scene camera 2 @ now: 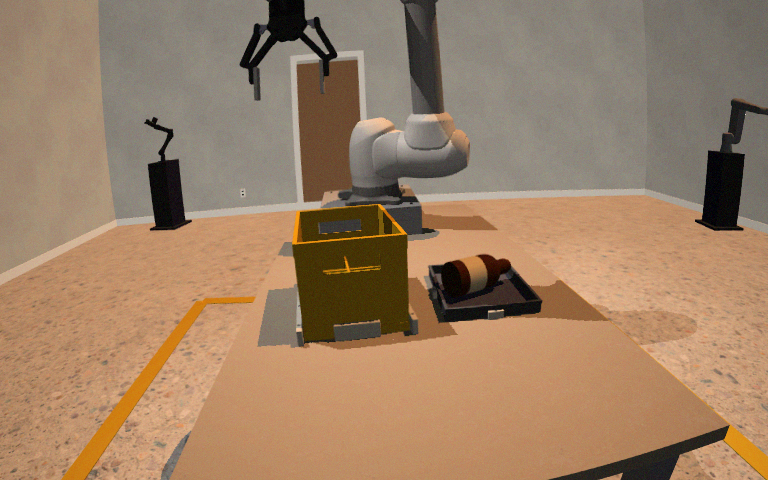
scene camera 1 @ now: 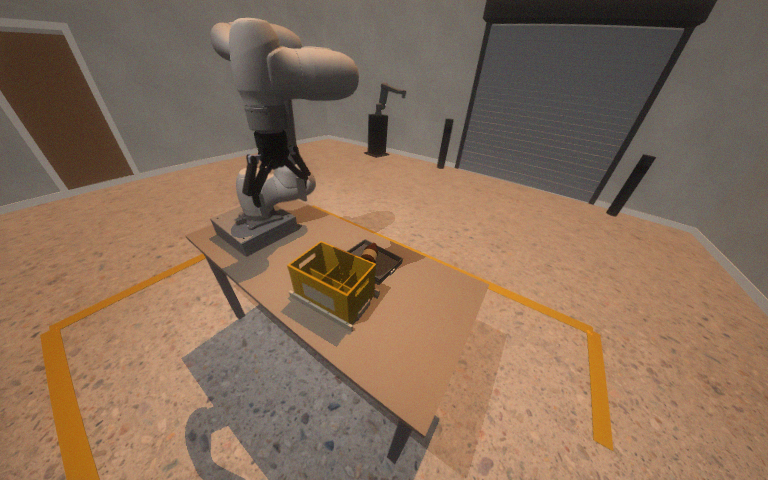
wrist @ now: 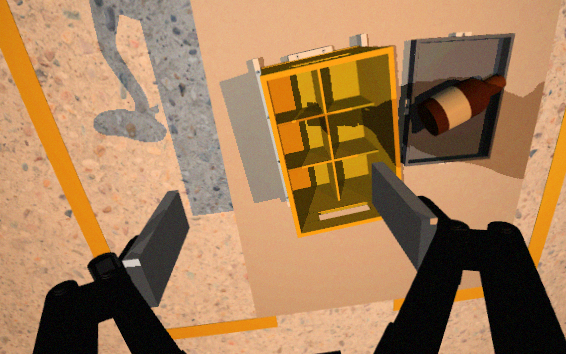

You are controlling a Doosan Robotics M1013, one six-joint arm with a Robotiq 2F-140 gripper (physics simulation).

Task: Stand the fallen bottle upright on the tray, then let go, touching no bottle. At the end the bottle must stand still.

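Frame: origin at the arm's base, x ahead, y left, z up, level; metres.
Seen in the pictures: gripper, fingertip midpoint: (scene camera 2: 289, 96) (scene camera 1: 285, 207) (wrist: 277, 196); arm's base, origin of the base link: (scene camera 2: 376, 198) (scene camera 1: 260, 217).
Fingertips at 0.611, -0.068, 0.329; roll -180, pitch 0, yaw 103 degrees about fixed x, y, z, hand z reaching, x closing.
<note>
Pixels of each thing's top centre, then the offset from my fingertips to it, as dx, dy, dz. Level surfaces: height alone.
- fallen bottle, middle of its top: (scene camera 2: 481, 255) (wrist: 476, 104) (scene camera 1: 370, 247) -0.032, +0.378, -0.348
- shallow dark tray, middle of its top: (scene camera 2: 480, 281) (wrist: 457, 104) (scene camera 1: 371, 257) -0.021, +0.377, -0.401
- tall yellow crate, middle of its top: (wrist: 340, 153) (scene camera 2: 343, 220) (scene camera 1: 332, 264) +0.051, +0.111, -0.252
- table, its level: dz -0.427
The fallen bottle (scene camera 1: 369, 253) (scene camera 2: 474, 274) (wrist: 459, 106) is dark reddish brown with a cream label. It lies on its side in the shallow dark tray (scene camera 1: 387, 262) (scene camera 2: 464, 310) (wrist: 435, 55). In the wrist view its base is near the tray's left wall and its neck points up and right, reaching over the right wall. My gripper (scene camera 1: 280, 198) (scene camera 2: 289, 95) (wrist: 277, 196) is open with nothing between its fingers. It points down, high above the table and well apart from the bottle, nearer the arm's base than the crate is.
A tall yellow crate (scene camera 1: 342, 305) (scene camera 2: 353, 294) (wrist: 393, 90) with inner dividers stands right beside the tray, between pale brackets on the table (scene camera 1: 419, 350) (scene camera 2: 396, 407) (wrist: 300, 270). The compartments visible in the wrist view hold no bottle. The arm's grey base block (scene camera 1: 254, 240) (scene camera 2: 410, 217) is at the table's far end.
</note>
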